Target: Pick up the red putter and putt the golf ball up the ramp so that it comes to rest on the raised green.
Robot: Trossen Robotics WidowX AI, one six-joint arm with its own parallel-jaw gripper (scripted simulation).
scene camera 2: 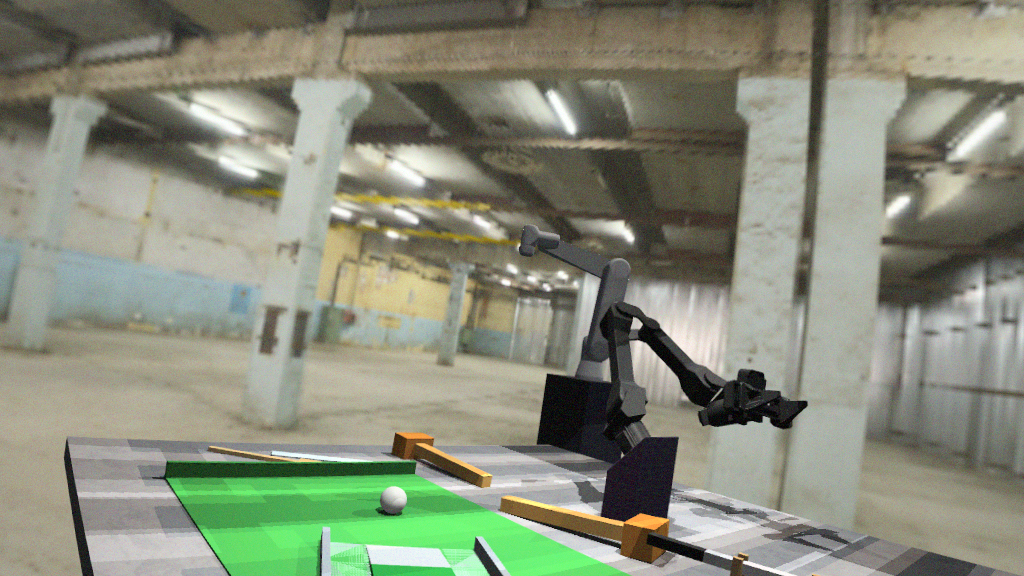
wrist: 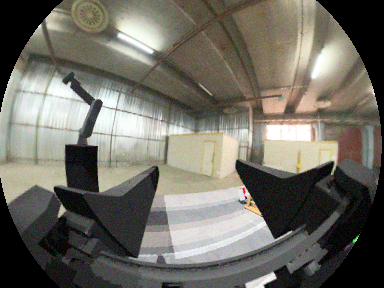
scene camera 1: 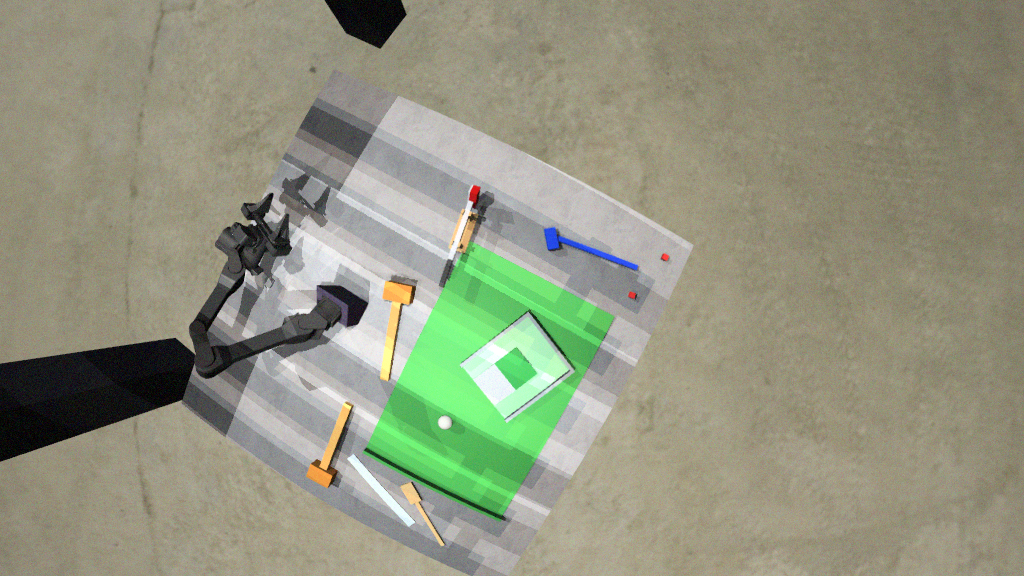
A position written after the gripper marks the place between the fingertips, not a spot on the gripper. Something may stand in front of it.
The gripper (scene camera 2: pixel 794 398) is open, holding nothing. Also in view: a white bar (scene camera 1: pixel 373 482).
The gripper also shows in the wrist view (wrist: pixel 198 167) and in scene camera 1 (scene camera 1: pixel 279 203). The wrist view does not show the white bar: it is out of frame.
